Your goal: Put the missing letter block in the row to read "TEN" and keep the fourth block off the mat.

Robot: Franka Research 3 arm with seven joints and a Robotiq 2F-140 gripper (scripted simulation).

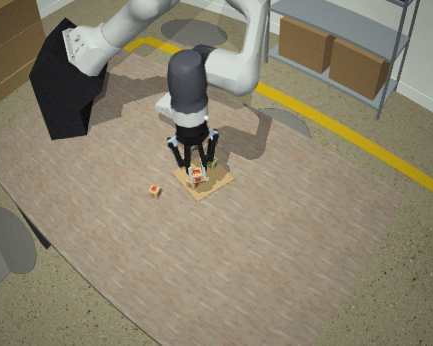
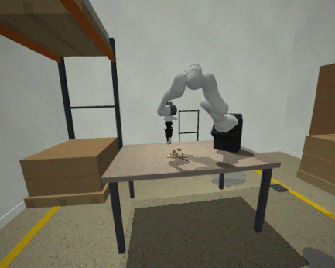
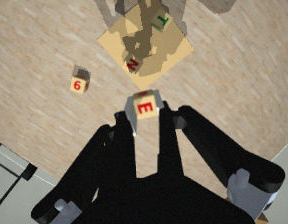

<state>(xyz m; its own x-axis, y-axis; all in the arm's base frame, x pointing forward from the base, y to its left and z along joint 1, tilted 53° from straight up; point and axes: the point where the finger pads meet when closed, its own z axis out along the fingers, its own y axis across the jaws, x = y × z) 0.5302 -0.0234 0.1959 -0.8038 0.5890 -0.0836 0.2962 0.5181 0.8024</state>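
The tan mat lies 13 cm below my hand, 7 cm behind it and 6 cm to the left of it.
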